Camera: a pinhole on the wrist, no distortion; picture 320 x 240 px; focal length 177.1 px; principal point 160.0 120.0 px. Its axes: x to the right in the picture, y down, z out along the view. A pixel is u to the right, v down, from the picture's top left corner.
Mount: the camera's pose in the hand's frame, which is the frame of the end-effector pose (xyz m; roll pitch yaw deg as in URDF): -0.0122 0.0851 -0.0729 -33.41 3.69 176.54
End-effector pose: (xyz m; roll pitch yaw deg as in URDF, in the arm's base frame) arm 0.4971 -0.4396 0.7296 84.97 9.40 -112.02
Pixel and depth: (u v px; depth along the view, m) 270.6 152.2 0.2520
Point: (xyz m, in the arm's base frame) 0.4718 -0.2128 0.6897
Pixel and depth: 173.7 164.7 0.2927
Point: 0.3973 -0.3123 0.6179
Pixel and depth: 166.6 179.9 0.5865
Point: 0.2380 -0.1758 0.3775
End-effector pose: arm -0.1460 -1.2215 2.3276 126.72 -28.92 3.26
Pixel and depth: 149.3 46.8 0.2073
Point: -0.1261 -1.3645 2.2723
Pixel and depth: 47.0 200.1 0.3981
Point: 0.1960 -1.1649 2.1247
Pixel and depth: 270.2 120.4 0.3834
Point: -0.2773 -1.3478 1.9923
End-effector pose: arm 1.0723 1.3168 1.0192 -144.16 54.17 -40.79
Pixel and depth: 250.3 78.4 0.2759
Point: 0.9762 1.5449 1.0753
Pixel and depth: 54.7 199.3 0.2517
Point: 1.2511 1.3944 0.9406
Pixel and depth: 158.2 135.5 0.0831
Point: 1.0351 1.3071 1.0265
